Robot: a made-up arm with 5 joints.
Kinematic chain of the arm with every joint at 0, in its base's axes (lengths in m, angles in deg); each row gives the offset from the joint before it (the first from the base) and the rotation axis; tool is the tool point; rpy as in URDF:
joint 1: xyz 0.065 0 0.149 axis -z
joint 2: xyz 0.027 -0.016 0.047 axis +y
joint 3: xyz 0.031 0 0.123 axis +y
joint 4: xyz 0.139 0 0.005 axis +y
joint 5: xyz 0.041 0.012 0 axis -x
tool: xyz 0 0 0 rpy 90 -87.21 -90
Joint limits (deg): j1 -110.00..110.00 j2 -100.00..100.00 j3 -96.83..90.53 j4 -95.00..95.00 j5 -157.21..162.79
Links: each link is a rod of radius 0.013 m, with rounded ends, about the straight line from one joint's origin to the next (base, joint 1, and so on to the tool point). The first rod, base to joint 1, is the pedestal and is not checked.
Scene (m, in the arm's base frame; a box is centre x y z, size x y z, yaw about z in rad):
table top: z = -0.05
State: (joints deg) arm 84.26 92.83 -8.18 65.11 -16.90
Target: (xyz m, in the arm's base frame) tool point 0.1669 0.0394 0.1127
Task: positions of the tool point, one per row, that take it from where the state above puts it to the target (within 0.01 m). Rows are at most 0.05 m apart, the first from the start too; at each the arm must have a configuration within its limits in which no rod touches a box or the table.
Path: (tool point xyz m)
1: 0.1043 -0.1252 0.0141
2: 0.1321 -0.1123 0.0281
3: 0.1553 -0.0926 0.0424
4: 0.1724 -0.0679 0.0567
5: 0.1822 -0.0402 0.0710
6: 0.1843 -0.0116 0.0852
7: 0.1789 0.0156 0.0991
8: 0.1669 0.0394 0.1127

